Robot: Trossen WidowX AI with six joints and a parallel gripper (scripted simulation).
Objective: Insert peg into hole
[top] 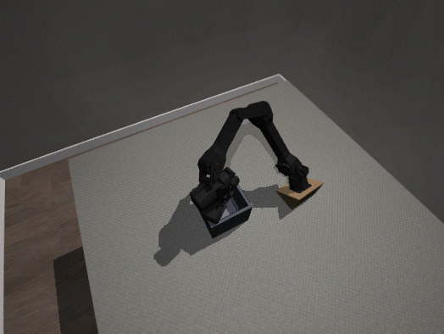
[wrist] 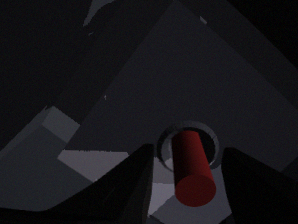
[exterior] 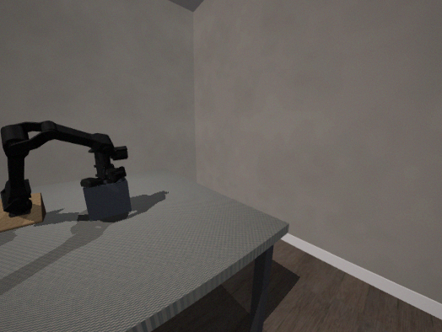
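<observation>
My gripper is now 50 mm above the red peg. From my hand the other things lie so: grey plate 50 mm below.
</observation>
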